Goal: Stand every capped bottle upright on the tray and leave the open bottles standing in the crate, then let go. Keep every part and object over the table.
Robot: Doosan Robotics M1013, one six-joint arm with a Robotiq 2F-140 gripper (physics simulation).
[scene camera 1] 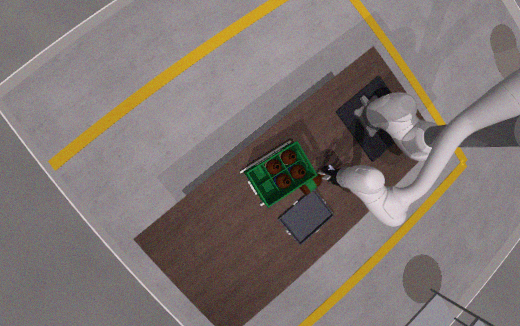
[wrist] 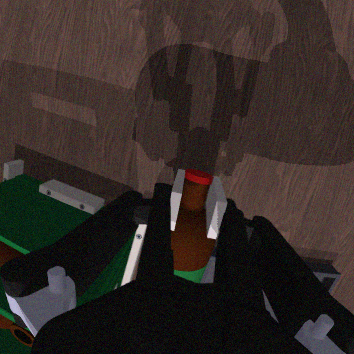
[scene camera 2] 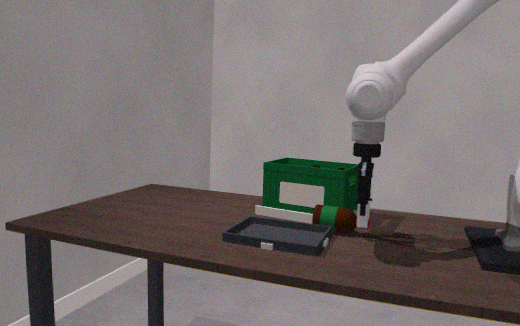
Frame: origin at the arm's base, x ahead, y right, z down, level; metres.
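Seen in the pictures: gripper, fingertip midpoint: point(scene camera 1: 322, 174) point(wrist: 195, 186) point(scene camera 2: 362, 225); arm's base, link origin: point(scene camera 1: 372, 116).
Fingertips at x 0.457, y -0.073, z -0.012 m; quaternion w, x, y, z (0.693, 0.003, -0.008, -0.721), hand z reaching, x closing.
Observation:
Pixels of each thing's top centre, then the offset from my fingertips to it. "spot": a spot on its surface instead.
- brown bottle, top centre: point(wrist: 176, 260) point(scene camera 2: 342, 207) point(scene camera 1: 316, 181) dx +0.062, dy +0.002, dz -0.045 m
- green crate, top centre: point(scene camera 2: 313, 163) point(scene camera 1: 283, 174) dx +0.198, dy +0.158, dz -0.145 m
- dark grey tray, surface spot: point(scene camera 2: 275, 234) point(scene camera 1: 302, 216) spot: dx +0.218, dy -0.124, dz +0.025 m
- low white bar, surface spot: point(scene camera 2: 285, 214) spot: dx +0.253, dy +0.059, dz +0.013 m
- thin pale bar, surface spot: point(scene camera 1: 267, 156) spot: dx +0.184, dy +0.253, dz +0.000 m
A brown bottle point(scene camera 1: 304, 190) point(scene camera 2: 328, 217) point(wrist: 190, 250) with a green label and a red cap lies on its side on the table, between the crate and the tray. My gripper point(scene camera 1: 323, 173) point(scene camera 2: 363, 223) point(wrist: 195, 186) points down and is shut on this bottle's neck, just behind the cap. The green crate point(scene camera 1: 292, 190) point(scene camera 2: 272, 187) point(wrist: 30, 210) stands upright beside it. Several brown bottles stand in the crate, among them one bottle point(scene camera 1: 288, 157); no red caps show on them. The dark grey tray point(scene camera 1: 306, 218) point(scene camera 2: 275, 234) lies flat and bare. The bottle's far end is partly hidden in the wrist view.
A low white bar point(scene camera 2: 285, 214) runs beside the crate's base, and a thin pale bar point(scene camera 1: 267, 156) runs along its other long side. The crate's wall is close beside my fingers. The arm's dark base plate point(scene camera 1: 371, 150) point(scene camera 2: 487, 250) is on the table's right part.

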